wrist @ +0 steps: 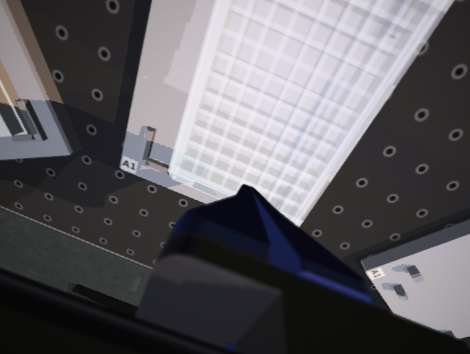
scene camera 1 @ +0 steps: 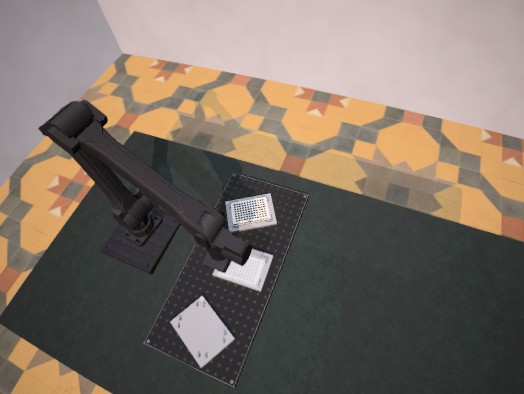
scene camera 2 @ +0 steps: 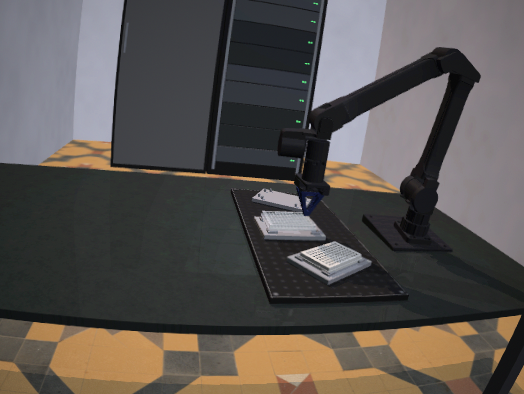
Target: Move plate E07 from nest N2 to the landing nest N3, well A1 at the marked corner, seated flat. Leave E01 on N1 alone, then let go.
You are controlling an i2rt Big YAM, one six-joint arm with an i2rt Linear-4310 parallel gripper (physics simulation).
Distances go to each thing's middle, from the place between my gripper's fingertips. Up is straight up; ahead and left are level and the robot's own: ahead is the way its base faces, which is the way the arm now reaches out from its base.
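Scene:
There's a clear well plate (scene camera 2: 275, 220) that I can see, and it's 10 mm below my hand, 50 mm ahead of it and 10 mm to the left of it.

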